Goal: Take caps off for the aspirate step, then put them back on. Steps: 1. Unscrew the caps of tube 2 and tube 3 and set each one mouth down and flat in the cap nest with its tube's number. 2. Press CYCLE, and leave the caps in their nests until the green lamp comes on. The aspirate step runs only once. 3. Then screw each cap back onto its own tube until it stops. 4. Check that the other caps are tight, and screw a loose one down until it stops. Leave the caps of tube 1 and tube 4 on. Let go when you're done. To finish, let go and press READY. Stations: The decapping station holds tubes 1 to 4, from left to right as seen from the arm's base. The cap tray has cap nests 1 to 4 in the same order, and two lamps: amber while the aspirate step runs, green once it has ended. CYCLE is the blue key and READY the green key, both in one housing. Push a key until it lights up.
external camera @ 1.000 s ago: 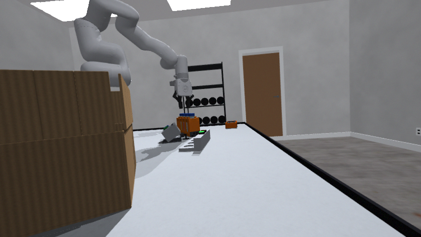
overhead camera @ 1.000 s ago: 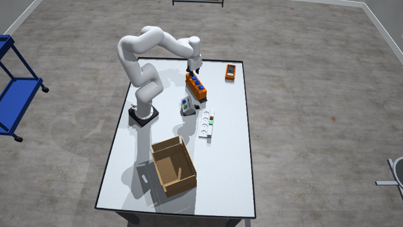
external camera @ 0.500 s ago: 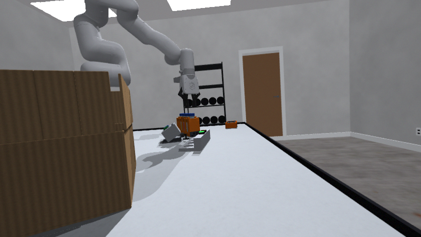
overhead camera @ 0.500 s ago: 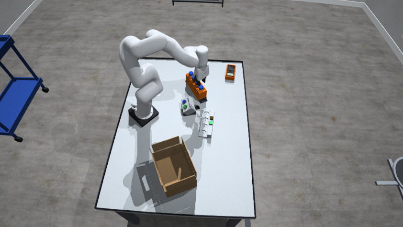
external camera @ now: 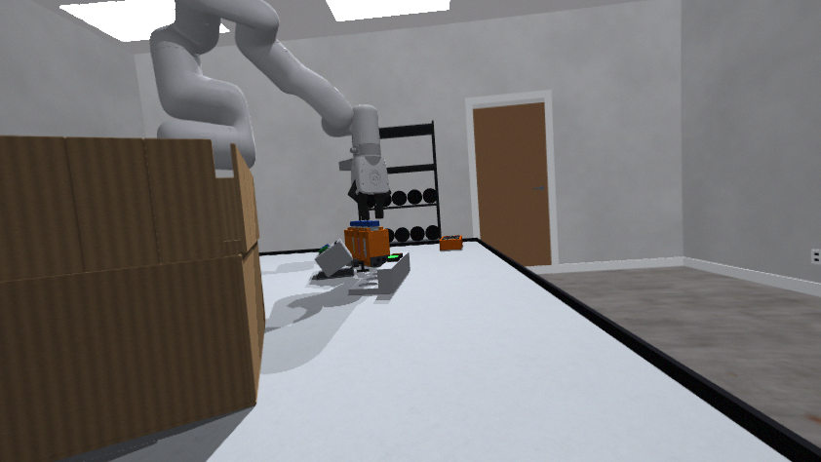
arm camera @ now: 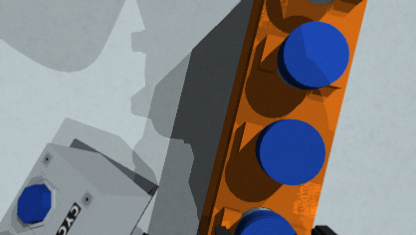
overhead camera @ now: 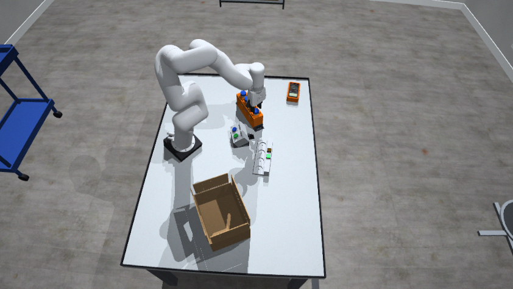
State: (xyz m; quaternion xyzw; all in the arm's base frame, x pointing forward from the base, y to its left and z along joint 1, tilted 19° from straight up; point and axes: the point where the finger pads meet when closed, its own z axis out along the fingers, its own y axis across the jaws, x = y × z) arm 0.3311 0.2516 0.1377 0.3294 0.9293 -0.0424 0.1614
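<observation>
Right now the green key is 9 cm behind my hand, 15 cm to the right of it and 8 cm below it. The rest, counted from my hand: blue cap (6 cm behind, 9 cm to the left, 3 cm below); blue key (11 cm behind, 11 cm to the right, 8 cm below); grey key housing (8 cm behind, 13 cm to the right, 9 cm below).
</observation>
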